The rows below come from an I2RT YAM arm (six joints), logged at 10 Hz.
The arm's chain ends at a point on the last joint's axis. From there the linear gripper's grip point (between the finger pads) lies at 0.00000 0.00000 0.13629 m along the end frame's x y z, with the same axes.
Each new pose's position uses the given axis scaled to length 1; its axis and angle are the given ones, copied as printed.
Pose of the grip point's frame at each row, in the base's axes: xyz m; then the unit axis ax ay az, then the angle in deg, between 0 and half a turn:
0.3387 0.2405 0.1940 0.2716 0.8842 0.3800 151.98
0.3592 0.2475 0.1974 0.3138 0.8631 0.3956 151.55
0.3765 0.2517 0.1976 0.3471 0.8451 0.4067 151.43
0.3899 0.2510 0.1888 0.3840 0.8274 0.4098 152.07
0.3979 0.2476 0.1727 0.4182 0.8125 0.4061 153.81
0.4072 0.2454 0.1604 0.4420 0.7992 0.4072 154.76
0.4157 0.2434 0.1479 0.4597 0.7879 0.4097 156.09
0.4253 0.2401 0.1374 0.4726 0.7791 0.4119 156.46
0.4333 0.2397 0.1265 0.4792 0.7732 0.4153 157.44
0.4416 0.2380 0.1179 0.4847 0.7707 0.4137 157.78
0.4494 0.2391 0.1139 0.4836 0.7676 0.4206 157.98
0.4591 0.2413 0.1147 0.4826 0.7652 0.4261 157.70
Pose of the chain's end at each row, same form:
0.2556 0.1717 0.2773 0.2716 0.8842 0.3800 151.98
0.2714 0.1804 0.2771 0.3138 0.8631 0.3956 151.55
0.2853 0.1863 0.2750 0.3471 0.8451 0.4067 151.43
0.2967 0.1885 0.2661 0.3840 0.8274 0.4098 152.07
0.3051 0.1874 0.2524 0.4182 0.8125 0.4061 153.81
0.3140 0.1866 0.2406 0.4420 0.7992 0.4072 154.76
0.3230 0.1846 0.2287 0.4597 0.7879 0.4097 156.09
0.3320 0.1820 0.2180 0.4726 0.7791 0.4119 156.46
0.3407 0.1806 0.2071 0.4792 0.7732 0.4153 157.44
0.3493 0.1793 0.1992 0.4847 0.7707 0.4137 157.78
0.3568 0.1790 0.1938 0.4836 0.7676 0.4206 157.98
0.3656 0.1807 0.1932 0.4826 0.7652 0.4261 157.70

